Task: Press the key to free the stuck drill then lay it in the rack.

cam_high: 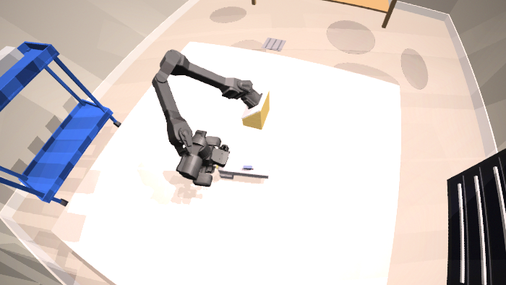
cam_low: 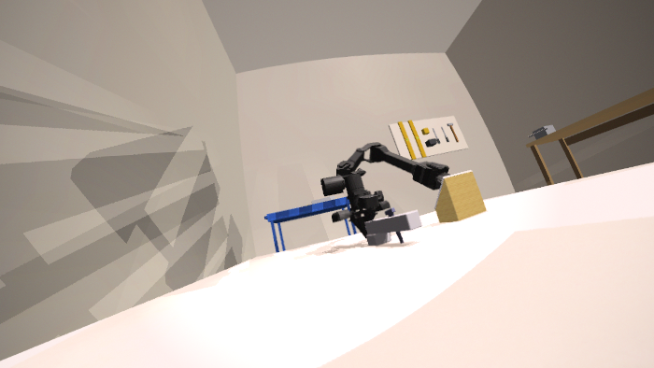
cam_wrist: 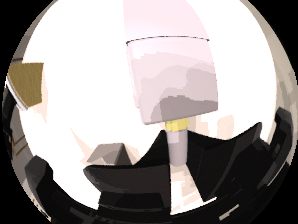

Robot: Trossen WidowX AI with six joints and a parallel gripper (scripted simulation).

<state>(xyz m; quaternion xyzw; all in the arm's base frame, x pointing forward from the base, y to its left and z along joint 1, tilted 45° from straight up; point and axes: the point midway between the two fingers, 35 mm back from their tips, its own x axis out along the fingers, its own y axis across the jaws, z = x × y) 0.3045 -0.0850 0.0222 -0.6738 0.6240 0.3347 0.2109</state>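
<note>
The yellow drill is 10 mm behind my gripper tip, 50 mm to the left of it and 30 mm above it. Also, from my gripper tip: tan rack 60 mm behind, 60 mm to the right; then pin 30 mm behind, 140 mm to the left, 30 mm above; then grey block 20 mm behind, 120 mm to the left, 20 mm above.
</note>
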